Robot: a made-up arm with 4 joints.
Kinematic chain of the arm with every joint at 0, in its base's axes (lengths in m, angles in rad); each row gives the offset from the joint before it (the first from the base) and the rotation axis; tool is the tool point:
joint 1: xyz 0 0 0.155 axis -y
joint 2: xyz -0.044 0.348 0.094 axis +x
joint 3: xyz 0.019 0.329 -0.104 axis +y
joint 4: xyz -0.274 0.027 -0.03 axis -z
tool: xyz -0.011 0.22 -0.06
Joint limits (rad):
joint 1: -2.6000..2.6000
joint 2: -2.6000..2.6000
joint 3: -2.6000..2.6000
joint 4: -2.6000..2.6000
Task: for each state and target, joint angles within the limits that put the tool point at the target. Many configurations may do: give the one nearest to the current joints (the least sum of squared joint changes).
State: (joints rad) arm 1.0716 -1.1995 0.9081 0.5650
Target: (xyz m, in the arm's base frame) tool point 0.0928 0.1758 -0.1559
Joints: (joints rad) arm 0.7123 -1.7140 0.8787 1.3705
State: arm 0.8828 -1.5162 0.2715 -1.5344
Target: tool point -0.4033 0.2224 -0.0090
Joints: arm 0.2484 -1.7397 0.2383 -2.5036
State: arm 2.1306 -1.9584 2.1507 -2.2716
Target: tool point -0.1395 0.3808 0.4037
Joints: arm 2.5946 -2.2473 2.5854 -2.6000
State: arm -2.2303 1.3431 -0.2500 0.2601
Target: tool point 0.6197 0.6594 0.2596
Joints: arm -1.7220 1.3722 -0.0688 0.4991
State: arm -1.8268 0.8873 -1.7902 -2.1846
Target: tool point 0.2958 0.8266 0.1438
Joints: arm -1.4671 1.6420 -1.5104 -2.5749
